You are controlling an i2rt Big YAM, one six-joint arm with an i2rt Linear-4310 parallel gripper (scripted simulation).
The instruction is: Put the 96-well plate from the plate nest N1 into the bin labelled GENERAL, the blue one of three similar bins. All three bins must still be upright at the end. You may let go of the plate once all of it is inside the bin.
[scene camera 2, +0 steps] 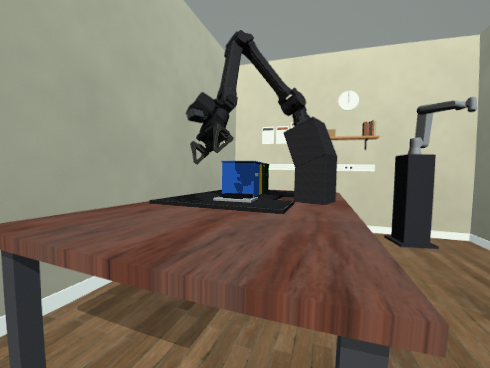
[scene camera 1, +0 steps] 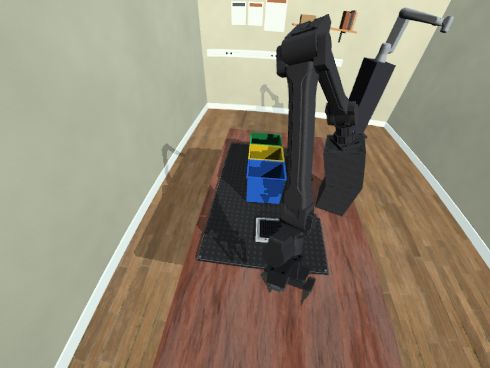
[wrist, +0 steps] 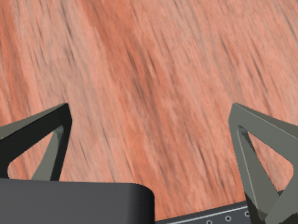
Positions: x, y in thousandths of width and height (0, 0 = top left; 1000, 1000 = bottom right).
Labels:
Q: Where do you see a blue bin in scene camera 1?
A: At 550, 515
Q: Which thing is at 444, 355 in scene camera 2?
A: My gripper.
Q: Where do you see a blue bin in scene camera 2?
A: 495, 482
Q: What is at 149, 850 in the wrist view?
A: My gripper.

